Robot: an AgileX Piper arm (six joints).
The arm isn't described. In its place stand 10 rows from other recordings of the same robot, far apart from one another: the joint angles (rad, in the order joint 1, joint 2, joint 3, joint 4, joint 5, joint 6), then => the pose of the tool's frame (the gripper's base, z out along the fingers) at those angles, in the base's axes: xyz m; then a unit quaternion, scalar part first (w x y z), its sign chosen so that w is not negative.
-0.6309, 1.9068, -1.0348, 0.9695, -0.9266, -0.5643 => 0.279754, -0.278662, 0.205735, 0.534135, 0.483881, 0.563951, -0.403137
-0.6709, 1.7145, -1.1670, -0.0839, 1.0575, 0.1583 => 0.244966, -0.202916, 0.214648, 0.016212, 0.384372, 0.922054, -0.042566
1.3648, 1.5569, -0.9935, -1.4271, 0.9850, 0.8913 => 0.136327, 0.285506, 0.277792, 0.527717, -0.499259, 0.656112, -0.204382
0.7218, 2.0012, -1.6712, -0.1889, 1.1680, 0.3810 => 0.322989, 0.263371, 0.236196, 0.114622, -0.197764, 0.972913, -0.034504
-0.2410, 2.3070, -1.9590, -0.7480, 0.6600, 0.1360 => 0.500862, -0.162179, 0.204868, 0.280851, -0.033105, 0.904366, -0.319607
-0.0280, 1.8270, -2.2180, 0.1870, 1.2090, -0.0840 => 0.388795, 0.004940, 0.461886, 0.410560, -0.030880, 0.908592, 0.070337
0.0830, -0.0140, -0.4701, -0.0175, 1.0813, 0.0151 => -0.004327, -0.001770, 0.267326, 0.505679, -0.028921, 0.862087, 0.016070
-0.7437, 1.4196, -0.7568, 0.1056, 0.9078, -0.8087 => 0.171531, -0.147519, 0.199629, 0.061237, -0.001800, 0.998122, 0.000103
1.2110, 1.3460, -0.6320, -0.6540, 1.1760, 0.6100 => 0.111177, 0.150406, 0.203107, 0.154080, -0.428420, 0.852014, -0.258432
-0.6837, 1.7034, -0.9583, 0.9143, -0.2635, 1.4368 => 0.271753, -0.245642, 0.219616, 0.411225, 0.855733, -0.000196, 0.314030
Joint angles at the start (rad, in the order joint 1, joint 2, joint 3, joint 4, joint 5, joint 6): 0.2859 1.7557 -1.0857 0.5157 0.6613 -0.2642
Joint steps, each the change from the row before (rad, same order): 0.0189 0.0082 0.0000 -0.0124 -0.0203 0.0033; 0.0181 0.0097 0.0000 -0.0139 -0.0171 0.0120; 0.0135 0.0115 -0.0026 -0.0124 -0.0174 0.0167; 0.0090 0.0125 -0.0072 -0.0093 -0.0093 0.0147; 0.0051 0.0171 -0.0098 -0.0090 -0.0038 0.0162; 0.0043 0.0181 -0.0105 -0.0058 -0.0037 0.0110; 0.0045 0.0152 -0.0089 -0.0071 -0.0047 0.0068; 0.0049 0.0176 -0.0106 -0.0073 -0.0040 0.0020; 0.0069 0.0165 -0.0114 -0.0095 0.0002 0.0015; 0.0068 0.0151 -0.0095 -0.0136 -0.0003 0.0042; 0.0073 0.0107 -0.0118 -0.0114 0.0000 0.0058; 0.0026 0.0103 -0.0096 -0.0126 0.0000 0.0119; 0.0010 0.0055 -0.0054 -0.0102 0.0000 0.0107; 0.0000 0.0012 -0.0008 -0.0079 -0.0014 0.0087
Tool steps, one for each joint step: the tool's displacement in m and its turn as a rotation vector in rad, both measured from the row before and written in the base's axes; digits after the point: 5 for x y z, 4 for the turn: -0.00007 0.00543 -0.00266 -0.0115 -0.0124 0.0146; -0.00026 0.00521 -0.00327 -0.0104 -0.0054 0.0086; 0.00090 0.00405 -0.00319 -0.0073 -0.0047 -0.0009; 0.00169 0.00318 -0.00253 -0.0044 -0.0007 -0.0021; 0.00247 0.00225 -0.00368 -0.0047 0.0068 -0.0055; 0.00270 0.00222 -0.00387 -0.0038 0.0060 -0.0034; 0.00225 0.00207 -0.00329 -0.0054 0.0019 0.0010; 0.00253 0.00238 -0.00382 -0.0071 0.0014 0.0061; 0.00193 0.00301 -0.00342 -0.0085 0.0027 0.0113; 0.00151 0.00263 -0.00348 -0.0110 0.0024 0.0111; 0.00167 0.00304 -0.00129 -0.0065 -0.0024 0.0090; 0.00194 0.00122 -0.00172 -0.0066 0.0008 -0.0006; 0.00117 0.00038 -0.00091 -0.0049 0.0005 -0.0026; 0.00038 -0.00028 -0.00034 -0.0036 -0.0005 -0.0035
